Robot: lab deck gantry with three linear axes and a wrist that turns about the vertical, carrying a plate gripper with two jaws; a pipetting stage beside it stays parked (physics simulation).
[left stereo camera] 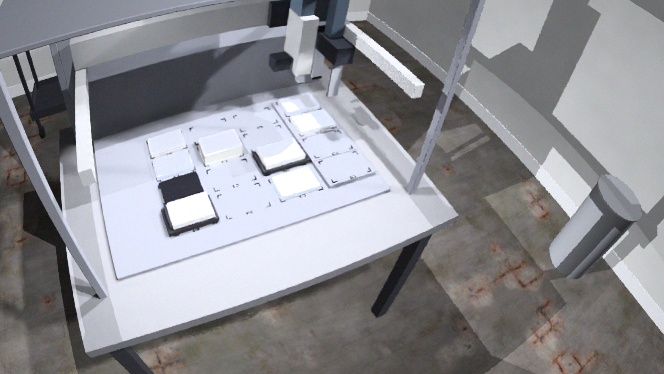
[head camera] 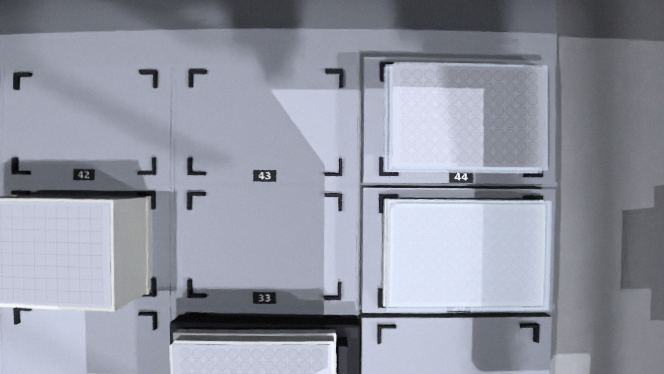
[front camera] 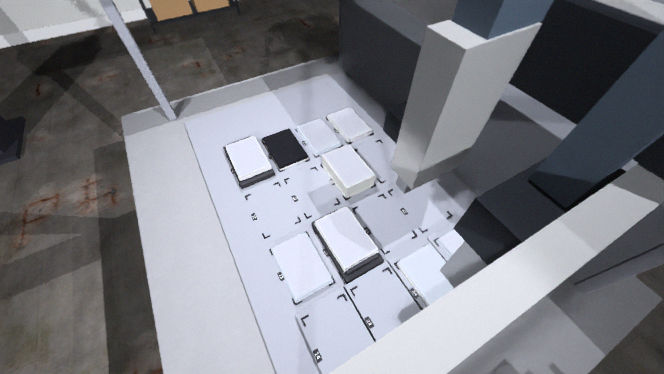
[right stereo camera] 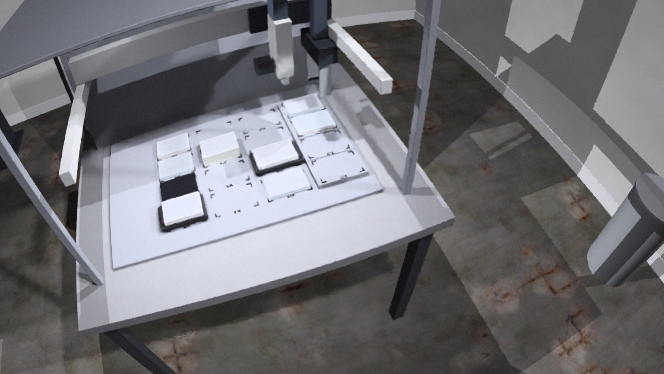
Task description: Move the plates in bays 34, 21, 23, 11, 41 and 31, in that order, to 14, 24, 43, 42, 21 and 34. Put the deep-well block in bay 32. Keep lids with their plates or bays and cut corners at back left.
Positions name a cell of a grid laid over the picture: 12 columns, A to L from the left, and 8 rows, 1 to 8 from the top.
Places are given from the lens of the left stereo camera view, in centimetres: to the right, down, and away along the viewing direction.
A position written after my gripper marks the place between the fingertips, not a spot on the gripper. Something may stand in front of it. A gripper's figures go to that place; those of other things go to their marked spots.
my gripper (left stereo camera: F2): -3, -32, 134
deep-well block (left stereo camera: E4): -32, -13, 126
black-topped plate (left stereo camera: D4): -41, -1, 117
back wall (left stereo camera: C2): -65, -33, 124
bay 24 (left stereo camera: F4): -3, -13, 136
The marked spots on the back wall and the black-topped plate are 41 cm apart.
